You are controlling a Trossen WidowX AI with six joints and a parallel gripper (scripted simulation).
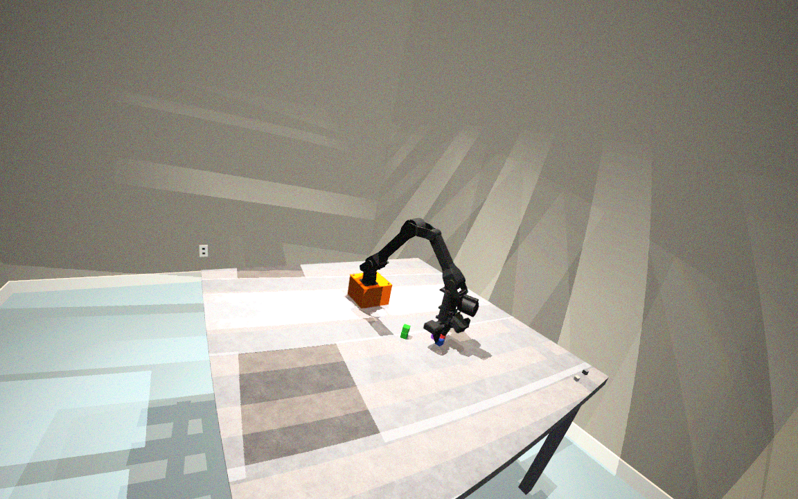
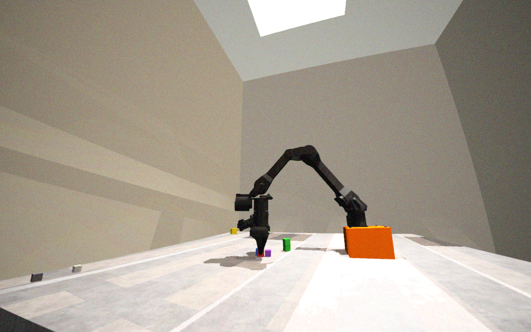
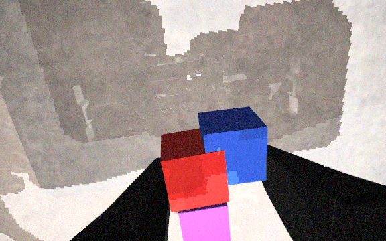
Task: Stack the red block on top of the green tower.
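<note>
My gripper tip is 10 mm to the right of the red block. Round my gripper tip: blue block: 10 mm ahead, 10 mm to the right; purple block: 30 mm behind; yellow block: 410 mm ahead, 610 mm to the right, 10 mm above.
</note>
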